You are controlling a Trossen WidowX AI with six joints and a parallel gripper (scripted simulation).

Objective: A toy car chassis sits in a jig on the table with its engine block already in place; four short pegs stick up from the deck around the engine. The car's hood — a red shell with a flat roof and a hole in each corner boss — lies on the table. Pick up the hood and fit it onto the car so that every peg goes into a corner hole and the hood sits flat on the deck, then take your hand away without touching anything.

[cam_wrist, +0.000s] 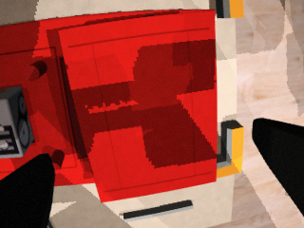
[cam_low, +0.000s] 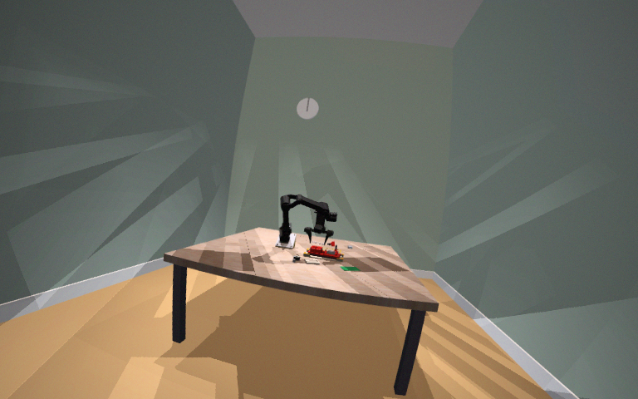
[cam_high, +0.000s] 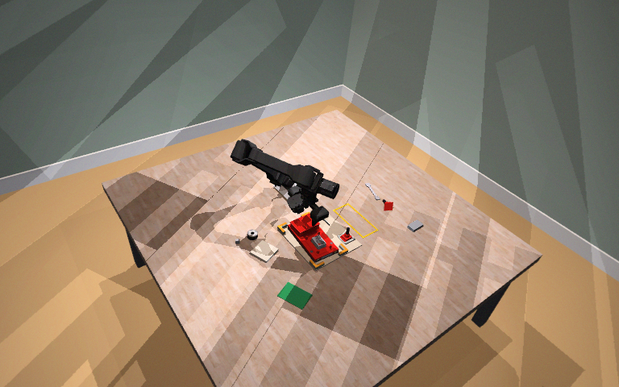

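The red hood is 3 cm below my gripper tip. Also, from my gripper tip: engine block: 10 cm ahead, 5 cm below, 1 cm to the right; jig bracket: 6 cm below, 6 cm ahead, 1 cm to the left; red joystick-like piece: 13 cm ahead, 10 cm to the left, 4 cm below.
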